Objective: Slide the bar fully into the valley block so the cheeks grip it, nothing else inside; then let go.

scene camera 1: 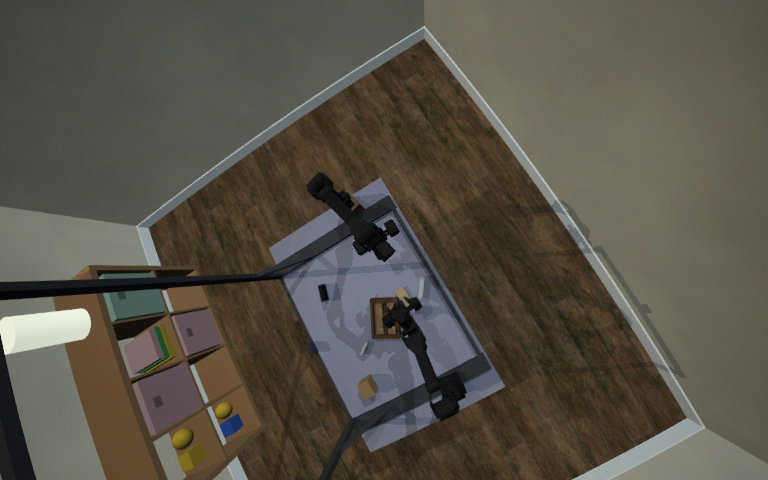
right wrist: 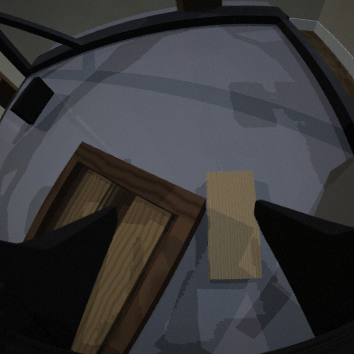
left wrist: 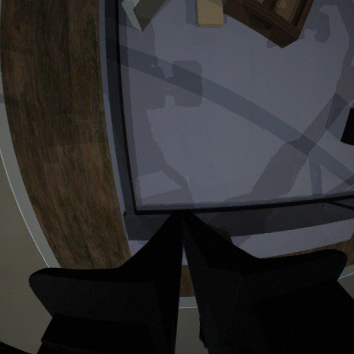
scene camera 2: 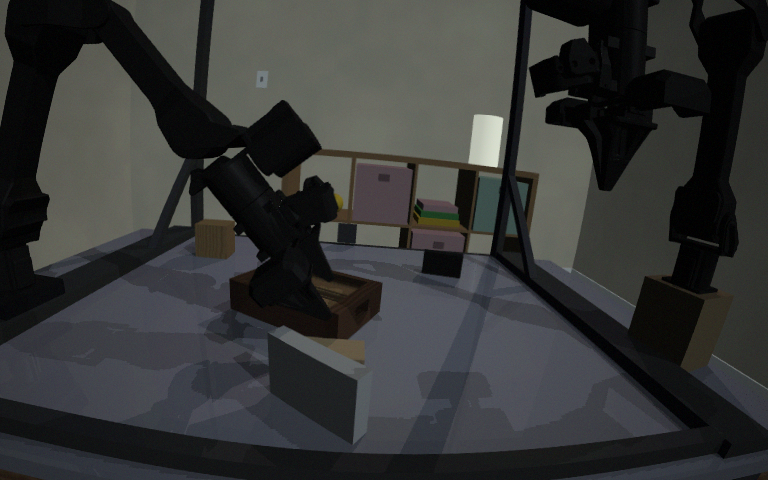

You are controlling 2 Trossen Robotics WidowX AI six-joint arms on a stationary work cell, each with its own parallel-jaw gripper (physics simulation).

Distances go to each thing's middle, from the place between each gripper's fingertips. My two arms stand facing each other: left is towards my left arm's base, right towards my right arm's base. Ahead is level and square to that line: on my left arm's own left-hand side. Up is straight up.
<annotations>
I see my left gripper 28 cm to the left of the pale grey block point(scene camera 2: 332, 390), 21 cm above it and 3 cm short of it. From my left hand the other things lie so: tan wooden bar point(scene camera 2: 354, 349): 28 cm to the right, 24 cm below, 7 cm behind; then black block point(scene camera 2: 440, 263): 43 cm behind, 22 cm below, 5 cm to the right; then wooden cube point(scene camera 2: 213, 238): 57 cm to the right, 44 cm behind, 21 cm below.
The tan wooden bar lies 4 cm ahead of my right hand and 6 cm below it. Also, from my right hand: black block: 32 cm behind, 22 cm to the left, 4 cm below; pale grey block: 14 cm ahead, 3 cm below; wooden cube: 34 cm behind, 30 cm to the right, 3 cm below.
</annotations>
